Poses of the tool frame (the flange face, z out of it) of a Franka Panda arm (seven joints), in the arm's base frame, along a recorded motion.
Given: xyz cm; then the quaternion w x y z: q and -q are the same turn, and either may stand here.
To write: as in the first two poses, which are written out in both.
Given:
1: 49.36 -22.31 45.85 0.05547 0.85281 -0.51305 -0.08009
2: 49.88 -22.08 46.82 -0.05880 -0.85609 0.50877 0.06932
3: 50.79 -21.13 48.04 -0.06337 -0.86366 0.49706 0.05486
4: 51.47 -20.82 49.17 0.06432 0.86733 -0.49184 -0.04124
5: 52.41 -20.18 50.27 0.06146 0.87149 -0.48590 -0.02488
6: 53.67 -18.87 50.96 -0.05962 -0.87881 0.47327 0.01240
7: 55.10 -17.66 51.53 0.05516 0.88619 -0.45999 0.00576
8: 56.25 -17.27 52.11 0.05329 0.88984 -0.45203 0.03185
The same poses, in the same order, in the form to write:
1:
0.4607 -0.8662 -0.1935
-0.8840 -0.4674 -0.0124
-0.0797 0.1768 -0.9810
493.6 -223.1 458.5

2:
0.4727 -0.8630 -0.1785
-0.8793 -0.4754 -0.0301
-0.0589 0.1712 -0.9835
498.8 -220.8 468.2

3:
0.4998 -0.8516 -0.1578
-0.8655 -0.4978 -0.0549
-0.0318 0.1640 -0.9859
507.9 -211.3 480.4

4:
0.5128 -0.8479 -0.1348
-0.8585 -0.5079 -0.0710
-0.0083 0.1521 -0.9883
514.7 -208.2 491.7

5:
0.5266 -0.8439 -0.1031
-0.8500 -0.5202 -0.0829
0.0164 0.1313 -0.9912
524.1 -201.8 502.7

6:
0.5517 -0.8304 -0.0782
-0.8333 -0.5449 -0.0931
0.0346 0.1165 -0.9926
536.7 -188.7 509.6

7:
0.5768 -0.8159 -0.0405
-0.8146 -0.5707 -0.1031
0.0610 0.0925 -0.9938
551.0 -176.6 515.3

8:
0.5893 -0.8079 0.0085
-0.8011 -0.5857 -0.1236
0.1049 0.0660 -0.9923
562.5 -172.7 521.1

